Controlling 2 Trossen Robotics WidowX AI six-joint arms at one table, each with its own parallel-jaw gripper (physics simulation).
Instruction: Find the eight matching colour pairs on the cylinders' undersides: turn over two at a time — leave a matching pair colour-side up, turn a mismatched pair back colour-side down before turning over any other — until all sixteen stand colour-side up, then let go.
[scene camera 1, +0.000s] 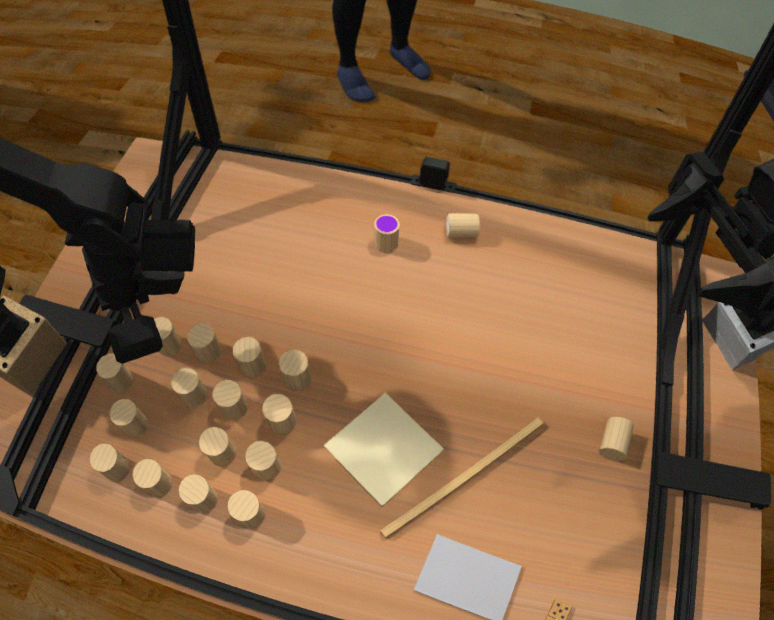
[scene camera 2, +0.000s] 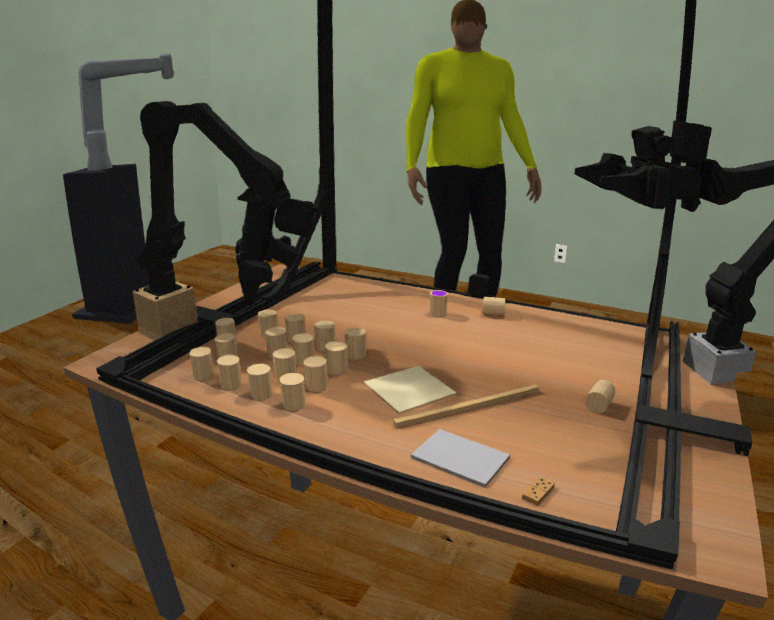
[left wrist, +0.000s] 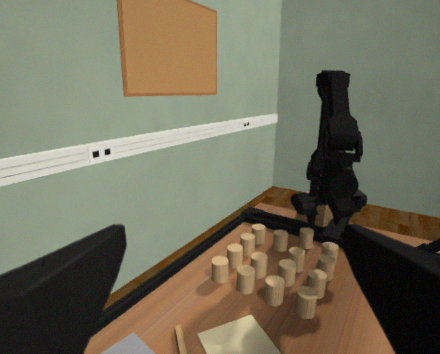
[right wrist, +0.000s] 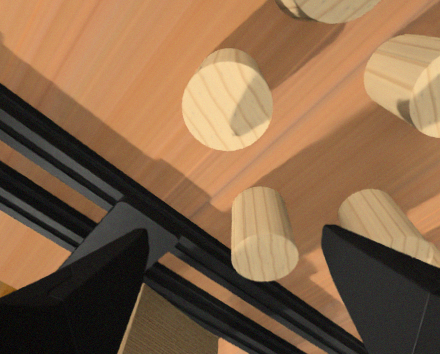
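Where they show: left gripper, between the fingertips: (scene camera 1: 674, 253) (scene camera 2: 587, 175) (left wrist: 235, 235); right gripper, between the fingertips: (scene camera 1: 127, 328) (scene camera 2: 247, 298) (left wrist: 323, 225) (right wrist: 235, 237); left arm's base, origin of its link: (scene camera 2: 722, 342); right arm's base, origin of its link: (scene camera 1: 3, 332) (scene camera 2: 162, 289) (left wrist: 317, 196).
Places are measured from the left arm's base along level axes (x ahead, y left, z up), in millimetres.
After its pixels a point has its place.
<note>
Several upright wooden cylinders with plain tops stand in rows at the left, such as the front right one (scene camera 1: 244, 507) @[x 824, y 8, z -13 mm] (scene camera 2: 292, 392) @[x 824, y 25, z -27 mm] and the back right one (scene camera 1: 295, 369) @[x 710, y -159, z -13 mm] (scene camera 2: 355, 343) @[x 711, y -150, z -29 mm]; their undersides are hidden. The third row from the back has a gap. One cylinder (scene camera 1: 387, 238) @[x 514, y -340, z -25 mm] (scene camera 2: 438, 305) @[x 513, y -340, z -35 mm] stands apart at the back, purple side up. My right gripper (right wrist: 235, 237) @[x 927, y -274, z 25 mm] is open and empty, pointing down above the rows' back left corner. In the right wrist view a plain cylinder (right wrist: 265, 235) @[x 956, y -251, z -13 mm] shows between and below its fingertips. My left gripper (scene camera 1: 678, 255) @[x 352, y 0, z 313 mm] (left wrist: 235, 235) @[x 352, y 0, z 313 mm] is open and empty, high at the right.
One wooden cylinder (scene camera 1: 462, 226) @[x 388, y -329, z -28 mm] (scene camera 2: 494, 306) @[x 386, y -323, z -36 mm] lies on its side at the back; another (scene camera 1: 617, 438) @[x 323, y 82, z -23 mm] (scene camera 2: 600, 396) @[x 327, y 100, z -29 mm] lies at the right. A yellow square (scene camera 1: 383, 448) @[x 627, y -28, z -60 mm], a wooden stick (scene camera 1: 463, 477) @[x 540, y 49, z -52 mm], a grey sheet (scene camera 1: 468, 576) @[x 582, y 175, z -57 mm] and a domino (scene camera 1: 559, 610) @[x 488, y 262, z -55 mm] lie on the table. Black rails edge it.
</note>
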